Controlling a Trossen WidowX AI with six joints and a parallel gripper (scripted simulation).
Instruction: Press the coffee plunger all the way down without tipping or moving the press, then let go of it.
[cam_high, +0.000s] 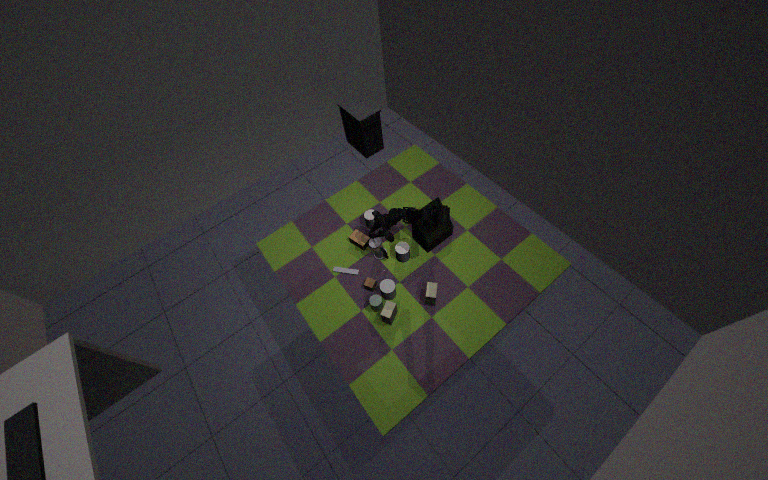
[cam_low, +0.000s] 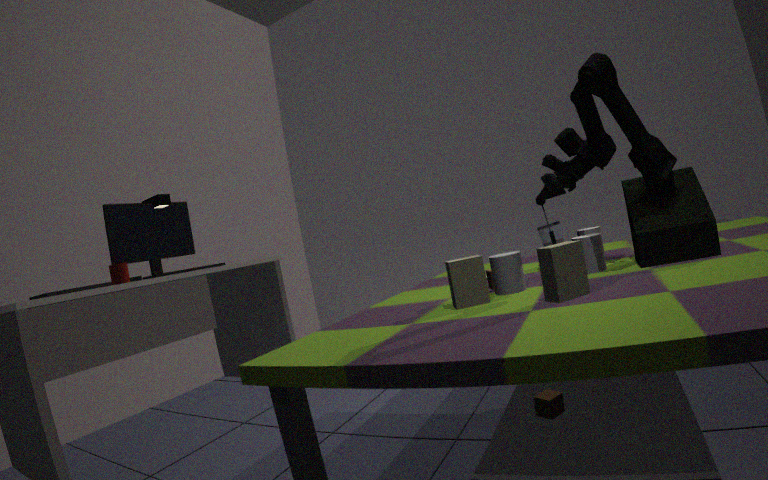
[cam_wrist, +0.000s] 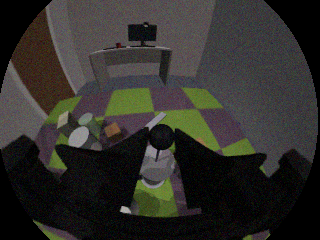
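Right now my gripper tip is 11 cm above the coffee press, 2 cm to the right of it and 2 cm past it. Also, from my gripper tip: tan block: 19 cm below, 13 cm to the right, 1 cm ahead; then flat grey bar: 21 cm below, 19 cm ahead, 3 cm to the right.
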